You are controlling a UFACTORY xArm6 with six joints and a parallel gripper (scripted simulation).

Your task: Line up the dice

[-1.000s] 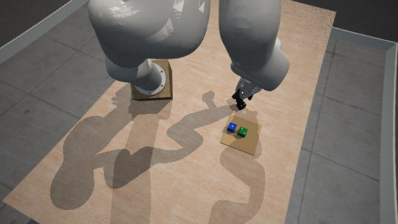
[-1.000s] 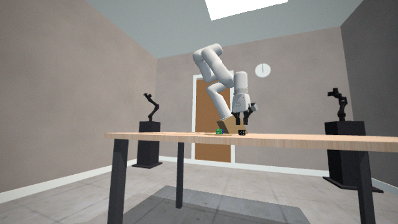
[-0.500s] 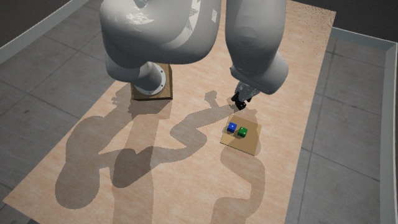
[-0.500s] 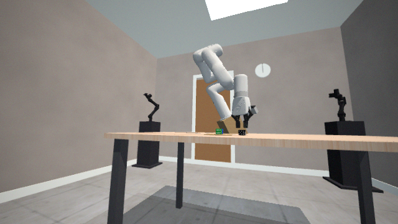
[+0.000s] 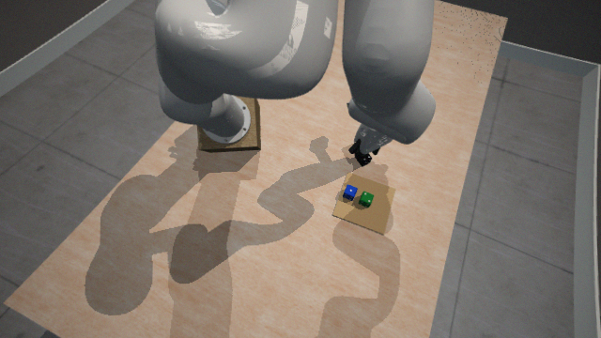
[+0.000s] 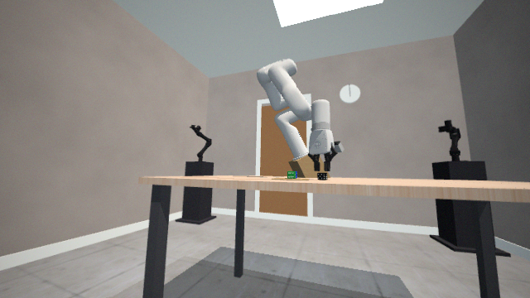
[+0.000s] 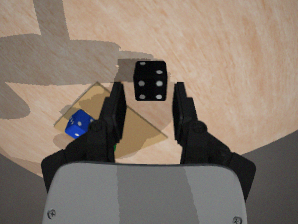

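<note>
The black die is 4 cm below my hand. Also, from my hand: tan mat (12 cm to the right, 5 cm below, 5 cm ahead); then green die (12 cm to the right, 5 cm ahead, 4 cm below); then blue die (12 cm to the right, 4 cm below).
</note>
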